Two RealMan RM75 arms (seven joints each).
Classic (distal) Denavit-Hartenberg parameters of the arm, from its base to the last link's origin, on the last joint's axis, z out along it. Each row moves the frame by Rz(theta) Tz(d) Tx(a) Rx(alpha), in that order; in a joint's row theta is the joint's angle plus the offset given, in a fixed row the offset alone. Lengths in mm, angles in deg.
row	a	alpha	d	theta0
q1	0	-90	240.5	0
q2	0	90	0	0
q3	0	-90	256	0
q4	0	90	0	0
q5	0	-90	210	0
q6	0	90	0	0
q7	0	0	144	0
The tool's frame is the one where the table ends.
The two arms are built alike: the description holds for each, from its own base.
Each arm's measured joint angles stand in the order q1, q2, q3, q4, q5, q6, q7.
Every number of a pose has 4 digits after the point. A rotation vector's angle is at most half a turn.
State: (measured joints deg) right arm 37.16 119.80 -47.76 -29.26 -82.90 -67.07 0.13; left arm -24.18 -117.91 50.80 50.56 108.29 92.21 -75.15
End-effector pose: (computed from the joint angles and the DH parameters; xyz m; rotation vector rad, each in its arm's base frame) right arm 0.2139 0.4072 0.0016 -2.0384 -0.7775 0.3154; left arm -0.2525 0.3178 0.0222 -2.7989 -0.2781 -0.5994
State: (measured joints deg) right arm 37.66 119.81 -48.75 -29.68 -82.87 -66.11 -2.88; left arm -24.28 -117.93 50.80 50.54 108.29 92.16 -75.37
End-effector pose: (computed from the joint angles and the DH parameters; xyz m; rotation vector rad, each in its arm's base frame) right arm 0.2097 0.4103 0.0003 -2.0161 -0.8488 0.2731; left arm -0.2519 0.3183 0.0220 -2.7989 -0.2819 -0.6008
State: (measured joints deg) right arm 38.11 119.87 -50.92 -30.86 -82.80 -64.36 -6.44; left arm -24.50 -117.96 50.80 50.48 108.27 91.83 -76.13
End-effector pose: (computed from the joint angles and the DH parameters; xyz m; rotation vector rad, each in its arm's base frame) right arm 0.2035 0.4144 -0.0020 -1.9877 -0.9479 0.2109; left arm -0.2511 0.3198 0.0217 -2.7957 -0.2983 -0.6026
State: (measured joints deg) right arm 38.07 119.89 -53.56 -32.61 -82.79 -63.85 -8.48; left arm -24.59 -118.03 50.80 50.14 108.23 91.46 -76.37
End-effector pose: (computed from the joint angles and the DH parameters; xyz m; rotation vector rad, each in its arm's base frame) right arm 0.1962 0.4150 -0.0040 -1.9675 -1.0416 0.1806; left arm -0.2513 0.3204 0.0205 -2.7922 -0.3115 -0.6049
